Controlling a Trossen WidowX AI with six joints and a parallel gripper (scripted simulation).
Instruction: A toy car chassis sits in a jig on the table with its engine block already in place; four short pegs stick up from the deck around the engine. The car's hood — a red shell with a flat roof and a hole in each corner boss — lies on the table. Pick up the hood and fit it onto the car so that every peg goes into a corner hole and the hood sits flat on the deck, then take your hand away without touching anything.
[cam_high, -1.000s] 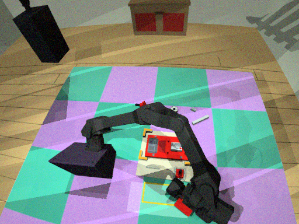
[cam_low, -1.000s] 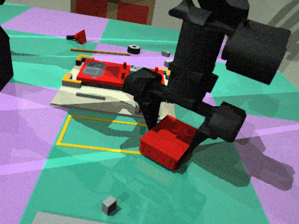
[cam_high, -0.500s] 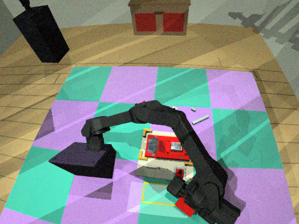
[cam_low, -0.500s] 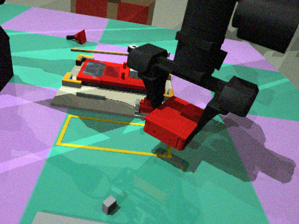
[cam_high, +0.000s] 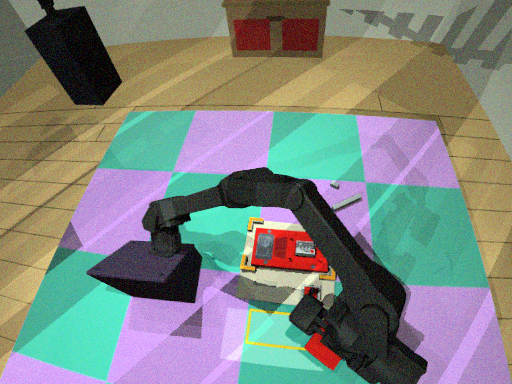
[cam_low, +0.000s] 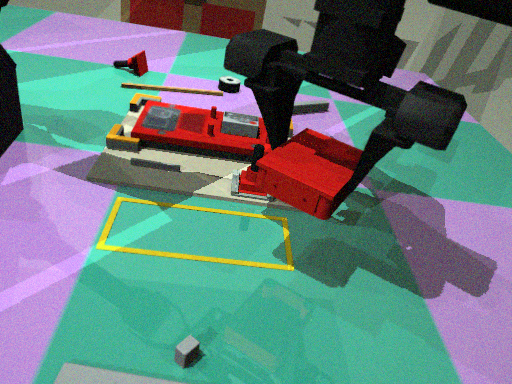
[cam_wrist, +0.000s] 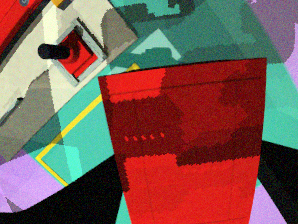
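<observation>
My gripper tip is now 80 mm past the grey engine block, 220 mm to the right of it and 80 mm above it. From my gripper tip the other things lie so: red hood 10 mm above; then thin wooden stick 210 mm behind, 370 mm to the left, 100 mm below.
</observation>
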